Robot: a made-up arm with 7 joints.
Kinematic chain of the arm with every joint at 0, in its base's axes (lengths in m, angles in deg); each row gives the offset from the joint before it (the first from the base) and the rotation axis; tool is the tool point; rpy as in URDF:
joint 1: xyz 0 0 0.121 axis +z
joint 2: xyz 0 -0.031 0.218 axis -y
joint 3: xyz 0 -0.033 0.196 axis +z
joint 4: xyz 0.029 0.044 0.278 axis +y
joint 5: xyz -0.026 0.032 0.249 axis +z
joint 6: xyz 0 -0.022 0.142 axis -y
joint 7: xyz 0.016 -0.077 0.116 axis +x
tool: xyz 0 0 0 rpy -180 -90 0
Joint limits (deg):
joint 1: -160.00..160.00
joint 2: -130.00..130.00
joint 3: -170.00..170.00
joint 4: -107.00..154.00
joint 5: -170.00..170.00
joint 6: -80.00..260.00
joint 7: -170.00..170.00
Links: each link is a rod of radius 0.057 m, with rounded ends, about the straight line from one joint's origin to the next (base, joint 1, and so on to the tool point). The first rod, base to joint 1, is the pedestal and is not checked.
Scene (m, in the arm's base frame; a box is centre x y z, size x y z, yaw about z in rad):
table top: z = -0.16
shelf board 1: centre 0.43 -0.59 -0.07 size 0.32 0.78 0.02 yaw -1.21
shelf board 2: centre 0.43 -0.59 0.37 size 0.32 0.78 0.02 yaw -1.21
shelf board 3: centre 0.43 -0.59 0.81 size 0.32 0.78 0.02 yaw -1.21
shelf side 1: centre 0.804 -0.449 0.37 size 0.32 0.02 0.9 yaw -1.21
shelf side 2: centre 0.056 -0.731 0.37 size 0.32 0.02 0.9 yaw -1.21
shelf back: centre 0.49 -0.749 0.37 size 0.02 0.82 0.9 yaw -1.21
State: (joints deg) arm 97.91 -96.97 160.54 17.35 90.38 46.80 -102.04
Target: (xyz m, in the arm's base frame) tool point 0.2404 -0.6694 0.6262
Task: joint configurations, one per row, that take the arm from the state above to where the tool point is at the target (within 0.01 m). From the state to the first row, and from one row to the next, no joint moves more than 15 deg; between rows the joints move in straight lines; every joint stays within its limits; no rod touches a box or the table.
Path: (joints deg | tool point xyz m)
1: 85.82 -87.62 157.97 2.89 87.38 49.52 -99.25 | 0.0810 0.9395 0.4894
2: 73.72 -78.27 155.40 -11.57 84.38 52.23 -96.46 | 0.3112 0.8821 0.5237
3: 61.63 -68.91 152.82 -26.03 81.37 54.95 -93.67 | 0.5178 0.7487 0.5576
4: 49.54 -59.56 150.25 -40.49 78.37 57.67 -90.88 | 0.6708 0.5515 0.5879
5: 37.45 -50.21 147.68 -54.95 75.37 60.38 -88.09 | 0.7473 0.3158 0.6109
6: 22.59 -38.48 141.70 -67.96 66.16 67.70 -91.58 | 0.7200 0.0239 0.6524
7: 7.74 -26.75 135.71 -80.97 56.95 75.03 -95.07 | 0.5781 -0.2201 0.6706
8: -7.11 -15.03 129.73 -93.99 47.75 82.35 -98.55 | 0.3615 -0.3644 0.6614
9: -21.96 -3.30 123.75 -107.00 38.54 89.67 -102.04 | 0.1344 -0.3882 0.6262
10: -22.56 -14.74 119.03 -102.23 50.79 77.02 -102.04 | 0.1683 -0.4709 0.6273
11: -23.16 -26.19 114.32 -97.45 63.03 64.37 -102.04 | 0.1936 -0.5487 0.6275
12: -23.76 -37.63 109.61 -92.68 75.28 51.72 -102.04 | 0.2156 -0.6160 0.6279
13: -24.36 -49.07 104.90 -87.90 87.52 39.07 -102.04 | 0.2404 -0.6694 0.6262

